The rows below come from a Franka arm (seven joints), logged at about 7 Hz.
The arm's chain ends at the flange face. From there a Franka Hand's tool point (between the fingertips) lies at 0.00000 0.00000 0.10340 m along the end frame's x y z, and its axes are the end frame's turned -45 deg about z.
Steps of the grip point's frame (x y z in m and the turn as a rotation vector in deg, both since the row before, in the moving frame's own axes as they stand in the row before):
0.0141 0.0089 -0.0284 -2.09 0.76 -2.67
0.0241 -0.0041 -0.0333 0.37 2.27 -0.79
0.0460 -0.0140 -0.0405 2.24 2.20 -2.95
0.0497 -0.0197 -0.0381 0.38 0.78 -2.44
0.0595 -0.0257 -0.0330 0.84 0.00 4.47
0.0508 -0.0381 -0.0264 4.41 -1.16 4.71
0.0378 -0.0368 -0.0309 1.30 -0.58 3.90
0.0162 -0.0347 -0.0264 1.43 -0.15 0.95
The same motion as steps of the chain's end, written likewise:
0.0126 -0.0053 -0.0283 -0.94 2.02 -2.67
0.0117 -0.0166 -0.0332 1.87 1.34 -0.79
0.0228 -0.0368 -0.0403 3.14 -0.03 -2.95
0.0207 -0.0476 -0.0381 0.82 0.28 -2.44
0.0249 -0.0591 -0.0330 0.59 -0.59 4.47
0.0159 -0.0584 -0.0261 2.30 -3.94 4.71
0.0031 -0.0518 -0.0309 0.51 -1.33 3.90
-0.0111 -0.0343 -0.0264 0.91 -1.12 0.95

